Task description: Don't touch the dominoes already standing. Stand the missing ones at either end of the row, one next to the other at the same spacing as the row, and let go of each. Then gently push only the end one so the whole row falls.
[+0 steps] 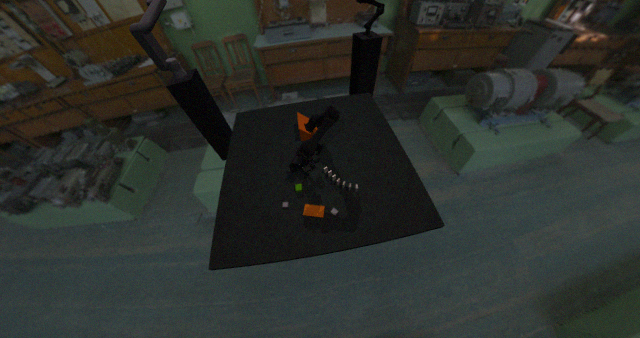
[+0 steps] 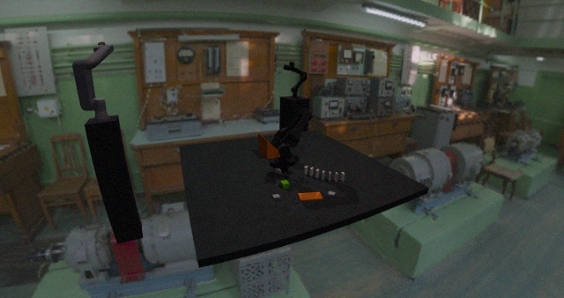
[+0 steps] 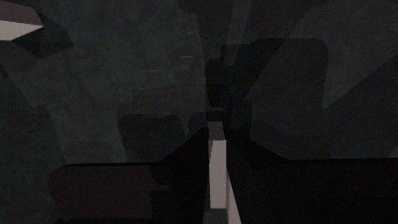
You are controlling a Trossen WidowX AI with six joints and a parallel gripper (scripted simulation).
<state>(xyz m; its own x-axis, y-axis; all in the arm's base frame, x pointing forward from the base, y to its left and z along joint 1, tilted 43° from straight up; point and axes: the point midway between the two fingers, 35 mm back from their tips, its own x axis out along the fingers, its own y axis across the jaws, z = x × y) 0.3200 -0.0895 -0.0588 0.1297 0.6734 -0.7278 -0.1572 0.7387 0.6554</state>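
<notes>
The green cube is 120 mm ahead of my gripper tip, 70 mm to the right of it and 10 mm above it. The rest, counted from my gripper tip: flat orange plate 290 mm ahead, 20 mm to the right.
</notes>
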